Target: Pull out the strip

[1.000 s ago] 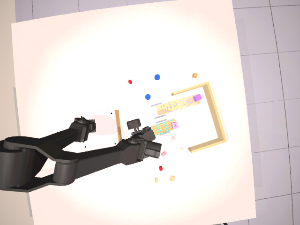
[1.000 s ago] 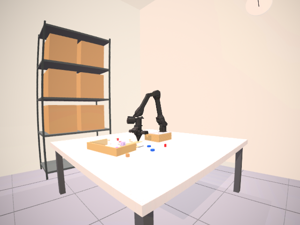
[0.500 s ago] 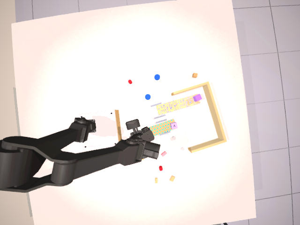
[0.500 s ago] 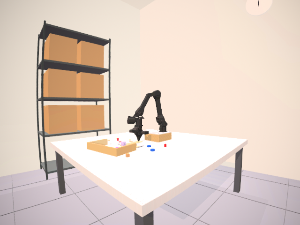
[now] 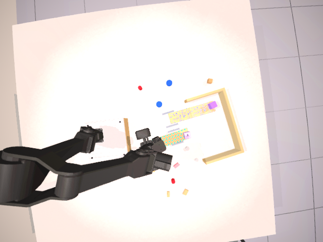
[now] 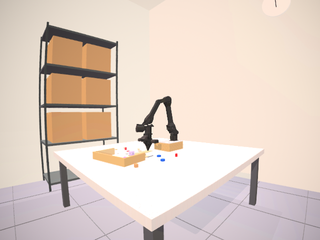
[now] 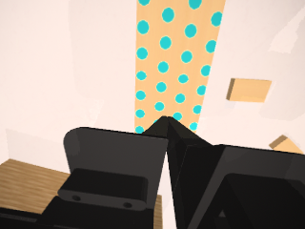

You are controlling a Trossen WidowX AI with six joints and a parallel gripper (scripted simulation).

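Now: the strip 9 cm ahead of my gripper tip and 2 cm to the left of it. Also, from my gripper tip: labelled cube (19 cm ahead, 4 cm to the left, 2 cm above); pink block (12 cm ahead, 11 cm to the right).
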